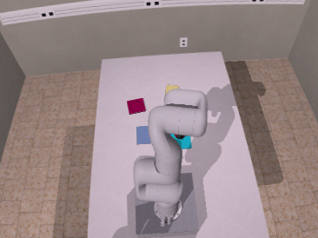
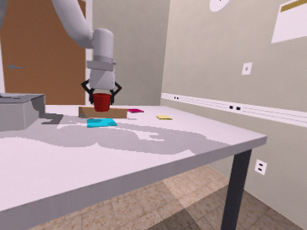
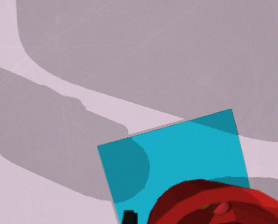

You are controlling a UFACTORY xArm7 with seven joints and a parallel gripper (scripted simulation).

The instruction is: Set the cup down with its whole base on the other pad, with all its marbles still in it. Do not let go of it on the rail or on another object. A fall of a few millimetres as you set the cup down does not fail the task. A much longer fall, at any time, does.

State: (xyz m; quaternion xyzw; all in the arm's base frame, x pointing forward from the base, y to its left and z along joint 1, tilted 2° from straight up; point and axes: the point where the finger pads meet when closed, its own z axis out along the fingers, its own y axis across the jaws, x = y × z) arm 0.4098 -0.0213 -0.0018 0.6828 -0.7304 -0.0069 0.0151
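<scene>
Now: hand 110 mm above the cyan pad. The rest, counted from my hand: yellow marble (10 mm to the right, 30 mm below); then red cup (20 mm below); then wooden rail (10 mm ahead, 100 mm to the left, 80 mm below).
</scene>
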